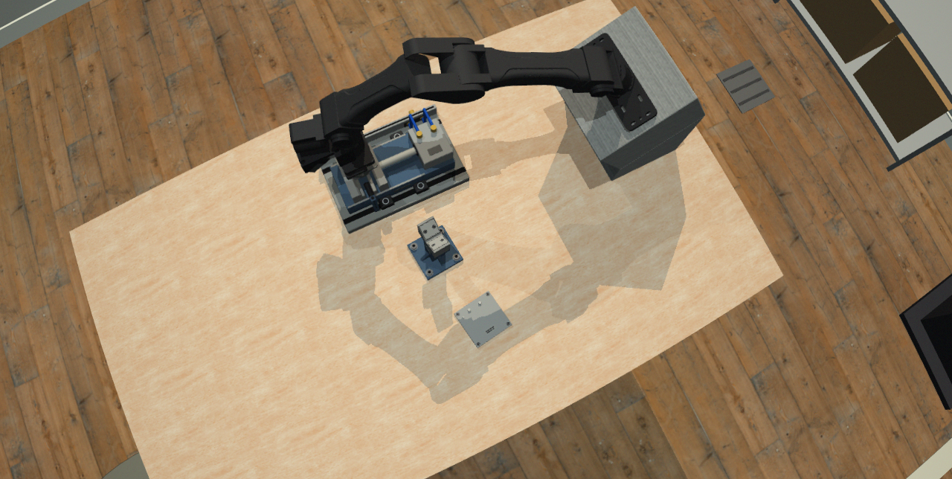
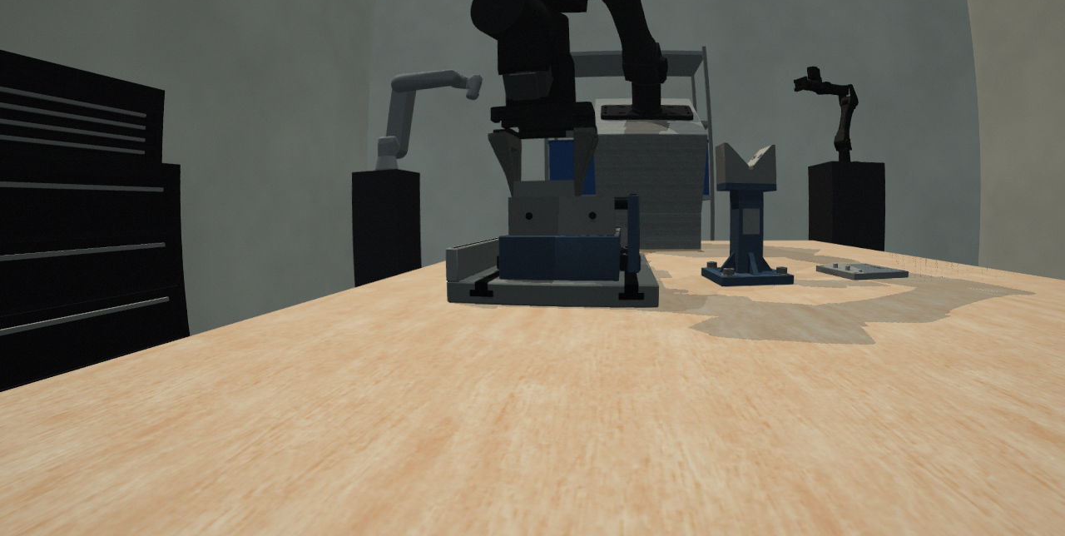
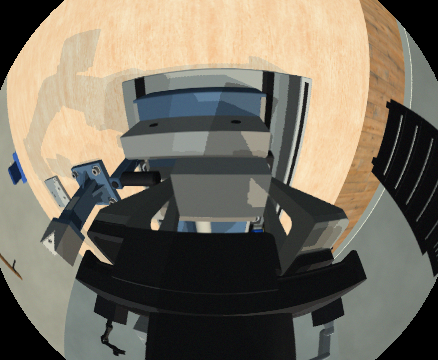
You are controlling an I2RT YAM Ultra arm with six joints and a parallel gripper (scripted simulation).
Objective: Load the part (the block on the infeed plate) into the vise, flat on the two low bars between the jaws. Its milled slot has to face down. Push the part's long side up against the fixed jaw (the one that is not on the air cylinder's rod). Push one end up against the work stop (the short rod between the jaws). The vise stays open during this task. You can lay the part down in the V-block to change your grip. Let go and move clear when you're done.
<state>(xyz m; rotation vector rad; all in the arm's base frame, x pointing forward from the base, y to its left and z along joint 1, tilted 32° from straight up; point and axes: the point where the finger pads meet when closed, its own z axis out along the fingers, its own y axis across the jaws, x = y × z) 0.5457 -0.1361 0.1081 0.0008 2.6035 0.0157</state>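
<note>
Now: the part 10 mm below my hand. The rest, counted from my hand: work stop rod: 70 mm to the left, 10 mm below; fixed jaw: 30 mm ahead, 20 mm to the left, 20 mm below; vise: 70 mm behind, 60 mm below, 20 mm to the left.
</note>
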